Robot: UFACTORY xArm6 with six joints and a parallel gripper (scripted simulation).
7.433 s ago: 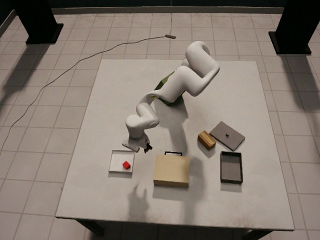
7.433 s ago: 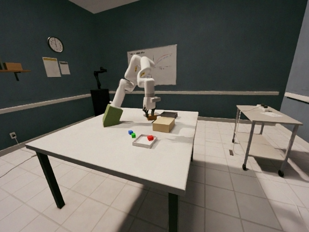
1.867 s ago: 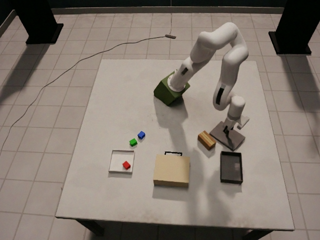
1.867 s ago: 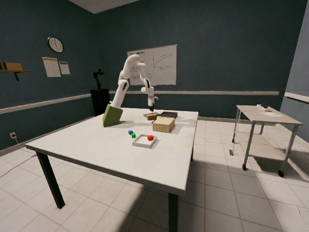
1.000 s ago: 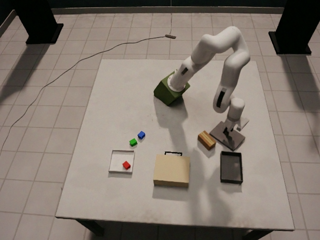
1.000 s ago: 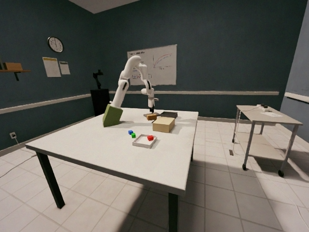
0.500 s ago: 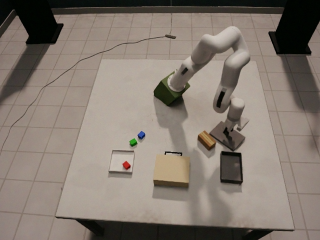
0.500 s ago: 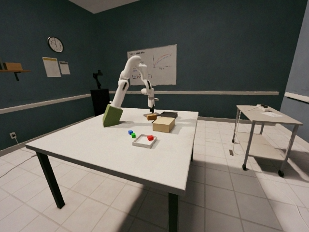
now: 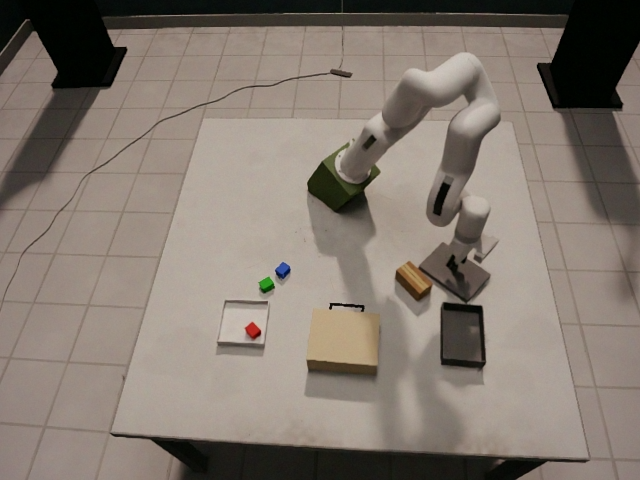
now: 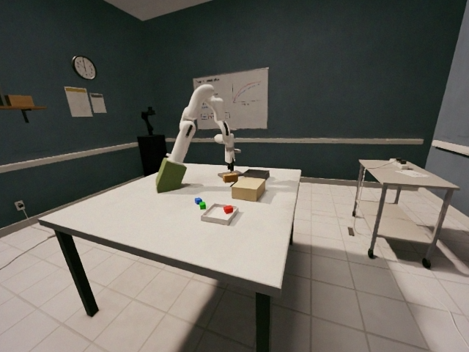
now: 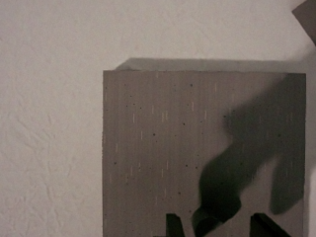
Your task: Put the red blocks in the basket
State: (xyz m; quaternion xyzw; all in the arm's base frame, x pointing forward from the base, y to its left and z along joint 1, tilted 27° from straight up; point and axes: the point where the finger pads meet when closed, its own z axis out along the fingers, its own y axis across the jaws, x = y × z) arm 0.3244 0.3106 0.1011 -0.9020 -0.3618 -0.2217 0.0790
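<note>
Now: the grey metal lid 5 cm below my hand. Also, from my hand: blue block 56 cm to the right, 5 cm below; light wooden cabinet 36 cm to the right, 25 cm ahead, 3 cm below; drawer 36 cm to the right, 24 cm ahead, 3 cm below.
</note>
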